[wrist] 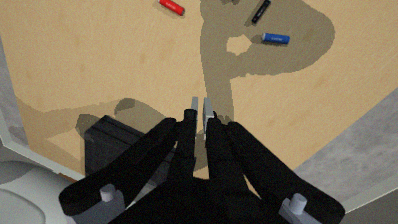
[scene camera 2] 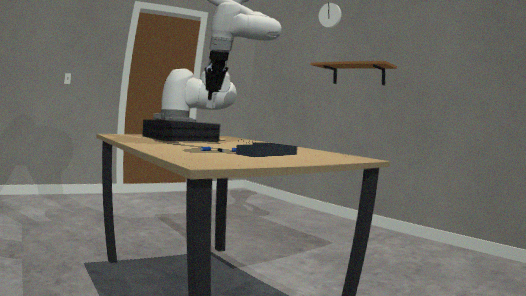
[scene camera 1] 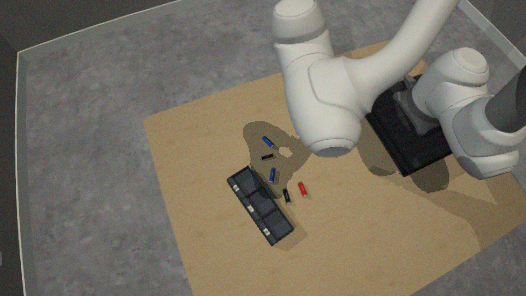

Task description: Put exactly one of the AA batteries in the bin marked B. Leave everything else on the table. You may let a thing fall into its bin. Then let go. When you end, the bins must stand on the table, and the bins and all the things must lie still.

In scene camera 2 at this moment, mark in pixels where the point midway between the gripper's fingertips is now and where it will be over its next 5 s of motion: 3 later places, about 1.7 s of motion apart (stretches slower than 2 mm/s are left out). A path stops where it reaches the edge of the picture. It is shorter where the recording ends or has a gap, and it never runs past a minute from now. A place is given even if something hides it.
My gripper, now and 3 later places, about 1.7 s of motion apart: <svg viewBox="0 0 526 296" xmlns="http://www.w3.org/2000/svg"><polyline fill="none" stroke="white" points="210,107 249,126 253,146 268,141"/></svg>
